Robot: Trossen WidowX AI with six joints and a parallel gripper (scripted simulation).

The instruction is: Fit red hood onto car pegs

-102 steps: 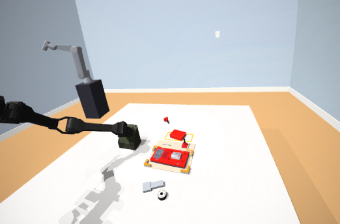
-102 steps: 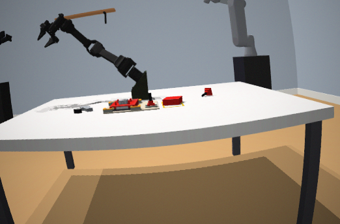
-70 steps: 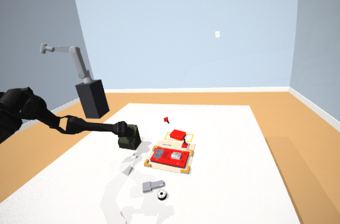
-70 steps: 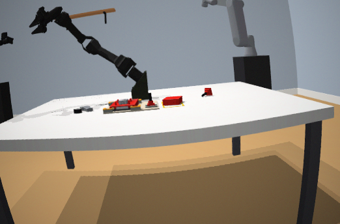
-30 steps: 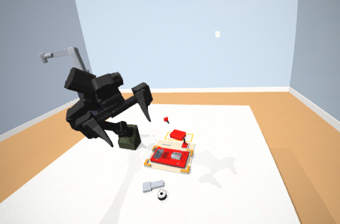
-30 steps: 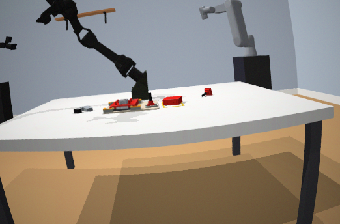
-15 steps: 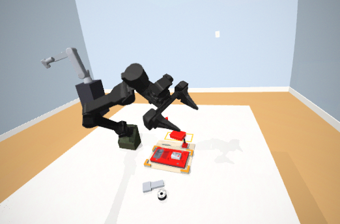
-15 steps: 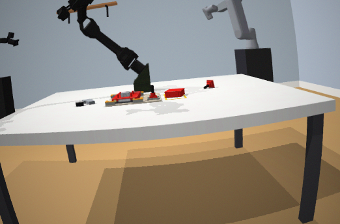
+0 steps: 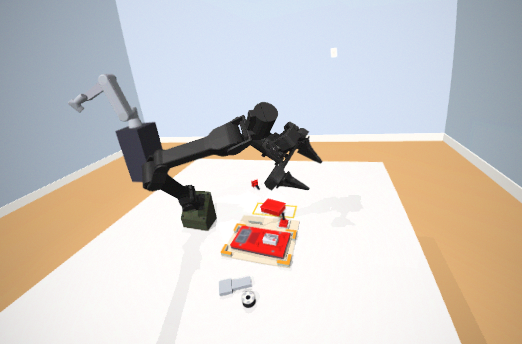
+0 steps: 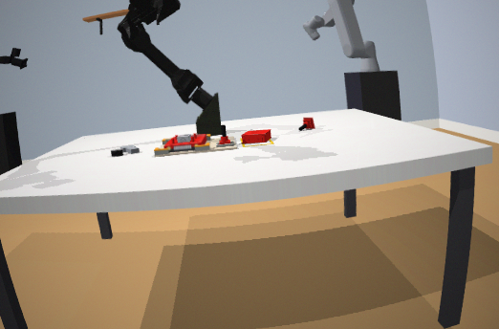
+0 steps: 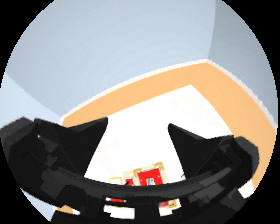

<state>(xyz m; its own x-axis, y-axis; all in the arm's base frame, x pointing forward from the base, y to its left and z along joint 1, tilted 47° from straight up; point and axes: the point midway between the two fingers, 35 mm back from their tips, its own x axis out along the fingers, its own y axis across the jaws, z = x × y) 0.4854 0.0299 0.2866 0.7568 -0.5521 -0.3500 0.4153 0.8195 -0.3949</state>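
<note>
Right now the red hood is 33 cm below my gripper tip, 30 cm to the left of it and 19 cm behind it. Also, from my gripper tip: grey engine block 32 cm below, 16 cm behind, 9 cm to the left; then small wheel 33 cm below, 20 cm behind, 13 cm to the right.
</note>
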